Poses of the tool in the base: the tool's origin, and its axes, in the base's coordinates. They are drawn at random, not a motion.
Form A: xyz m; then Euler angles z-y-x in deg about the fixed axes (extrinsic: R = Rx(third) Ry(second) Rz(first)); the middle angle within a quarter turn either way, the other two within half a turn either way.
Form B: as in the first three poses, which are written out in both.
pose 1, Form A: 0.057 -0.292 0.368 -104.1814 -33.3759 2.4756
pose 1, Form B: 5.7 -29.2 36.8 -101.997 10.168 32.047
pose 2, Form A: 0.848 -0.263 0.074 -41.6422 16.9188 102.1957
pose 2, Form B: 84.8 -26.3 7.4 26.273 37.124 104.684
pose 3, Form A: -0.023 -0.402 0.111 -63.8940 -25.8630 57.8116
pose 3, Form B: -2.3 -40.2 11.1 -58.288 41.125 50.479
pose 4, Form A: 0.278 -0.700 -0.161 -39.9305 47.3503 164.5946
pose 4, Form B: 27.8 -70.0 -16.1 55.944 -21.915 134.753
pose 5, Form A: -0.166 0.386 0.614 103.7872 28.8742 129.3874
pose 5, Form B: -16.6 38.6 61.4 -106.485 -42.655 -139.074
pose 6, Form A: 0.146 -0.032 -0.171 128.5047 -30.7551 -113.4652
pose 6, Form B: 14.6 -3.2 -17.1 -131.551 36.233 115.102
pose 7, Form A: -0.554 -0.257 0.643 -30.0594 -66.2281 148.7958
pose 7, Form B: -55.4 -25.7 64.3 2.964 69.552 170.721
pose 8, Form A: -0.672 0.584 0.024 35.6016 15.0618 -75.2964
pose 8, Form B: -67.2 58.4 2.4 -4.124 38.076 -71.859
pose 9, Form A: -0.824 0.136 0.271 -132.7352 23.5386 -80.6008
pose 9, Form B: -82.4 13.6 27.1 166.669 -50.255 76.457
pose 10, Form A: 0.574 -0.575 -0.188 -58.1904 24.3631 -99.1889
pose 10, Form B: 57.4 -57.5 -18.8 -9.336 -60.882 -107.394
